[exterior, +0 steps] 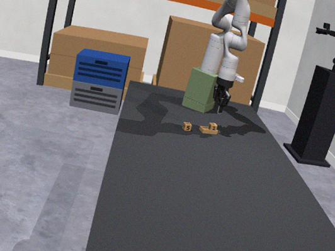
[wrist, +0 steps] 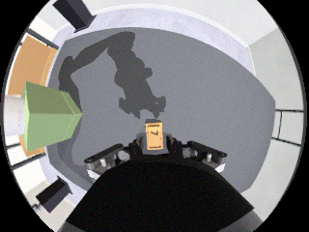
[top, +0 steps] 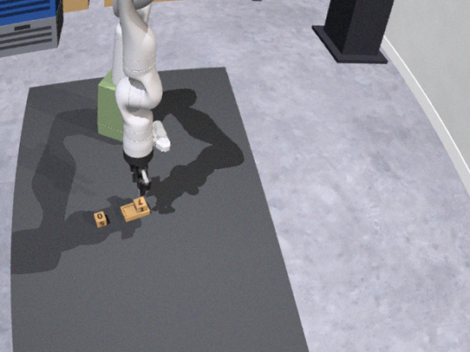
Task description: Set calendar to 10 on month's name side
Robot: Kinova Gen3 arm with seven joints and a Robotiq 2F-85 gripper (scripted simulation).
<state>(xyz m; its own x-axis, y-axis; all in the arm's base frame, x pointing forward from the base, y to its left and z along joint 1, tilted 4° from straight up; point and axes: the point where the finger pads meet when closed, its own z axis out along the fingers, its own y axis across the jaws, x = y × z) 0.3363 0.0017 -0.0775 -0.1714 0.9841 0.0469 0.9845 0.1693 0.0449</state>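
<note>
Right now my hand is 11 cm above the wooden calendar tray and 2 cm to the left of it.
</note>
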